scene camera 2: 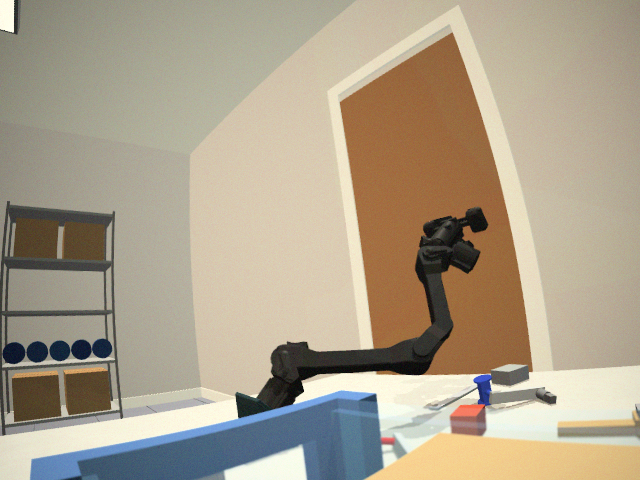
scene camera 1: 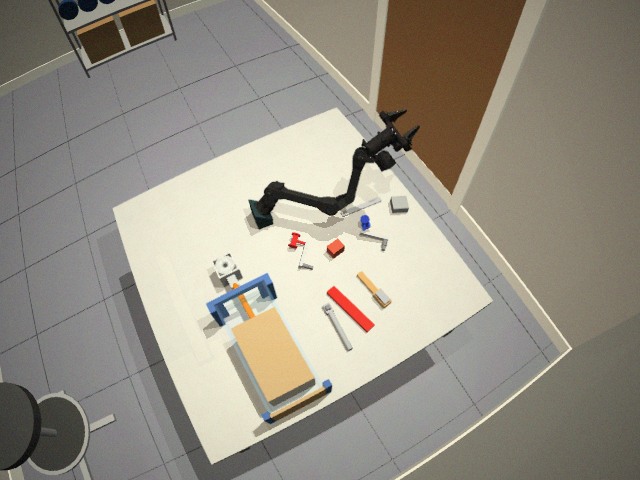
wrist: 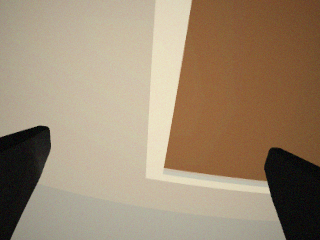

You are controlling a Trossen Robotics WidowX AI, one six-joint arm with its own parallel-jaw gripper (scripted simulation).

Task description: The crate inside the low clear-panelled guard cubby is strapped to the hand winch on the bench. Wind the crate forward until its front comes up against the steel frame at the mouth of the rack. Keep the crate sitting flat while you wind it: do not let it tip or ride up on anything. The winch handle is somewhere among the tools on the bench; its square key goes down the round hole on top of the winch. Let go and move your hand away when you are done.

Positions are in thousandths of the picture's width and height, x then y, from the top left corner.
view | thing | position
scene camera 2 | my gripper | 726, 445
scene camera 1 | my gripper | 645, 245
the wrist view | my gripper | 502, 623
